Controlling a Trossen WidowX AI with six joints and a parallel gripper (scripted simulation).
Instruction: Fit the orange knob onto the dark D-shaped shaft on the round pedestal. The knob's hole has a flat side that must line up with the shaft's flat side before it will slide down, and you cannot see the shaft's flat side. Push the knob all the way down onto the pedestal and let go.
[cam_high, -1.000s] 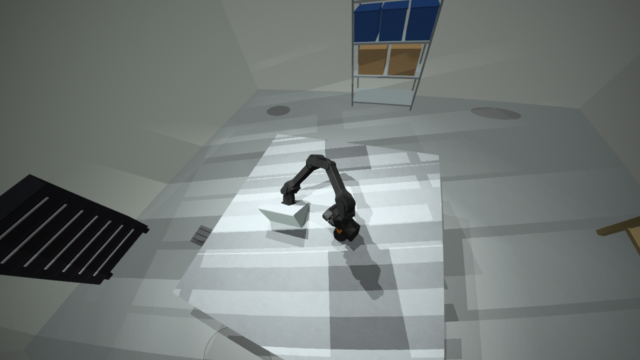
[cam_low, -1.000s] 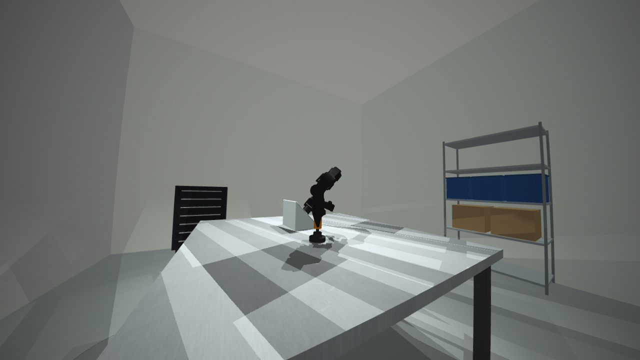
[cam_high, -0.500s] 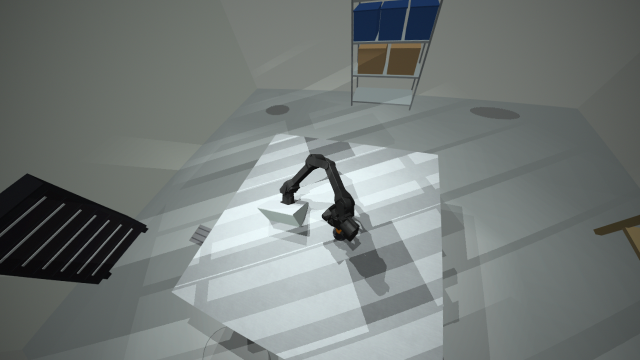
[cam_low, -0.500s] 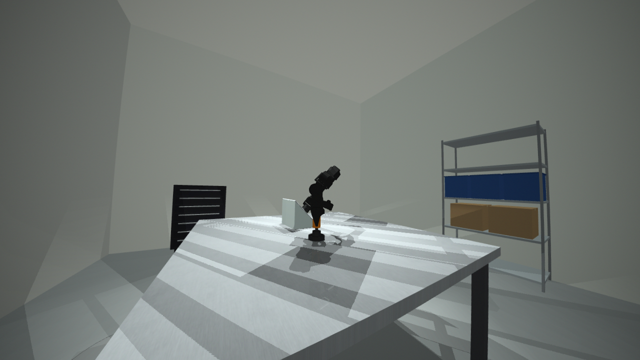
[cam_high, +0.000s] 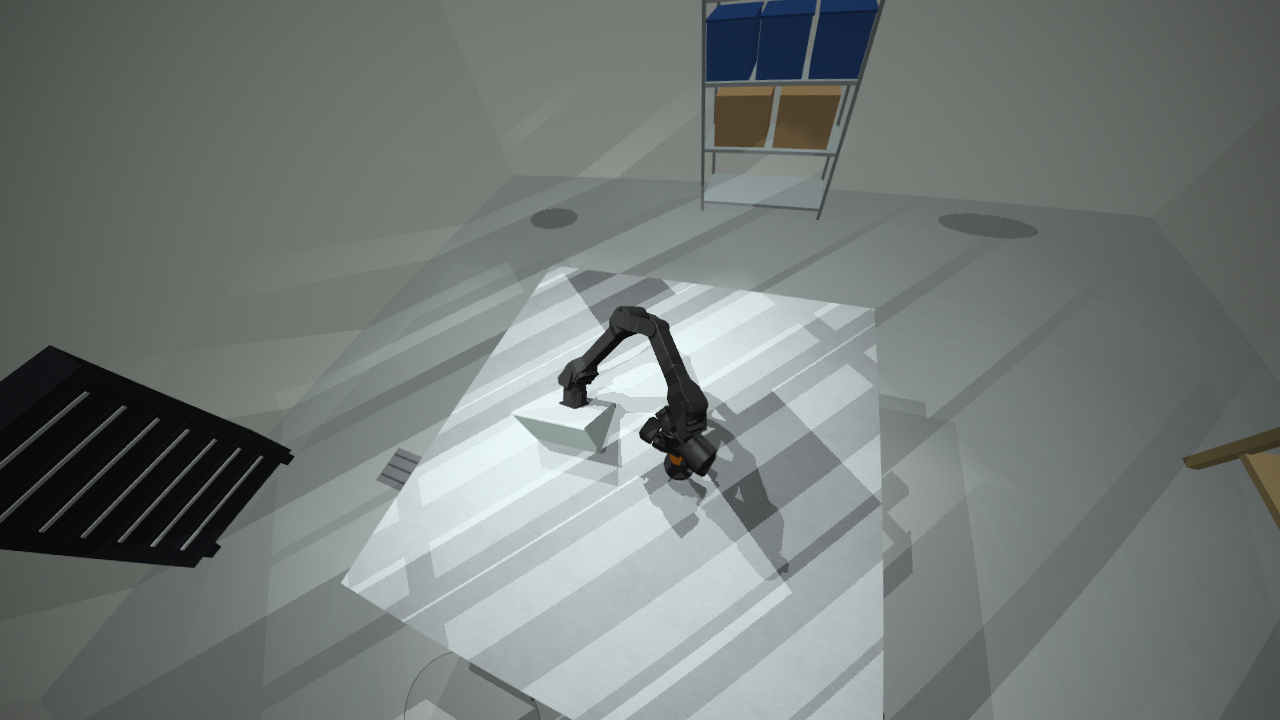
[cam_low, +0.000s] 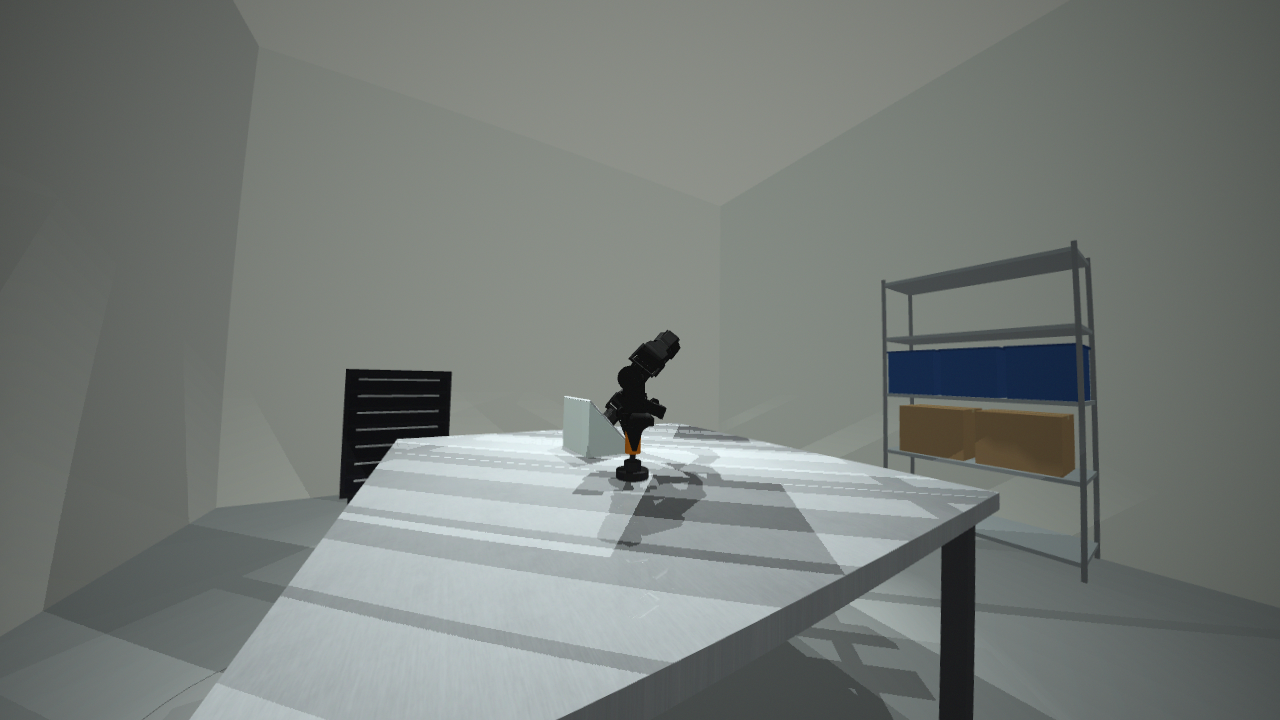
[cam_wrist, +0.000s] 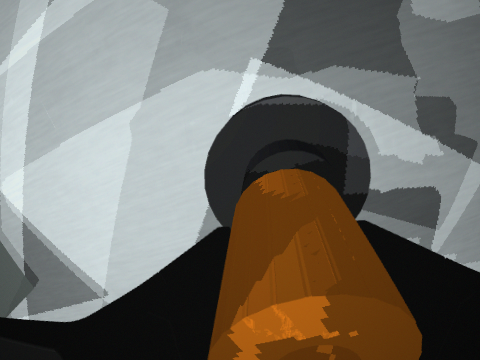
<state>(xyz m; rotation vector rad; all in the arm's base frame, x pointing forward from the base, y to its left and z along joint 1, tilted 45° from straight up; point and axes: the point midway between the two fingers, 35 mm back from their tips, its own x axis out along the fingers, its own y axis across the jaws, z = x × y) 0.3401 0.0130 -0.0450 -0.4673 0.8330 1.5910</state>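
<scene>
My gripper tip is now 2 cm below the orange knob. Round my gripper tip: dark round pedestal: 4 cm below.
</scene>
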